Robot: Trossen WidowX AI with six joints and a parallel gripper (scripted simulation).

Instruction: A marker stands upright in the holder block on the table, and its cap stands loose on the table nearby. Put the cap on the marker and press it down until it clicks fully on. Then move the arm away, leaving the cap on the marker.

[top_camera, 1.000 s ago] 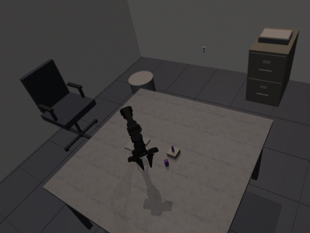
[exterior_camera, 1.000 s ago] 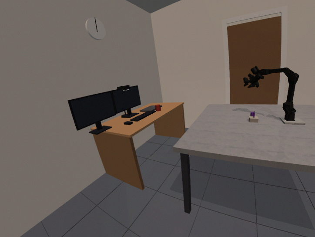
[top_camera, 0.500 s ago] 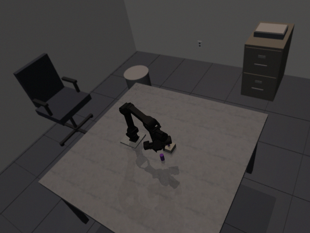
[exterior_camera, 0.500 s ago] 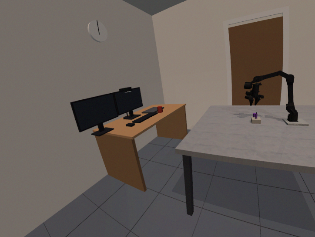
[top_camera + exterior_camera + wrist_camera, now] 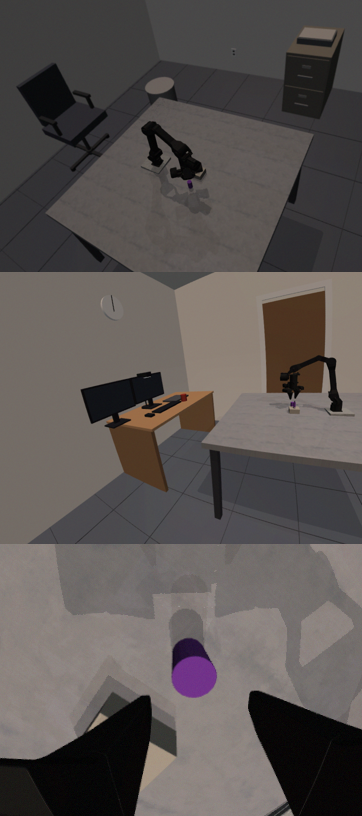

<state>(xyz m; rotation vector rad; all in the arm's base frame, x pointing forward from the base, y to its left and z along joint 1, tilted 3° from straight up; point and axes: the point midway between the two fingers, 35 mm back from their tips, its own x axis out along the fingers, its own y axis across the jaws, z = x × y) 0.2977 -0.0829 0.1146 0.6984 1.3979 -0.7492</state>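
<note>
Now: gripper tip 5 cm above the purple cap. From my gripper tip the other things lie so: holder block: 11 cm to the left, 6 cm below.
</note>
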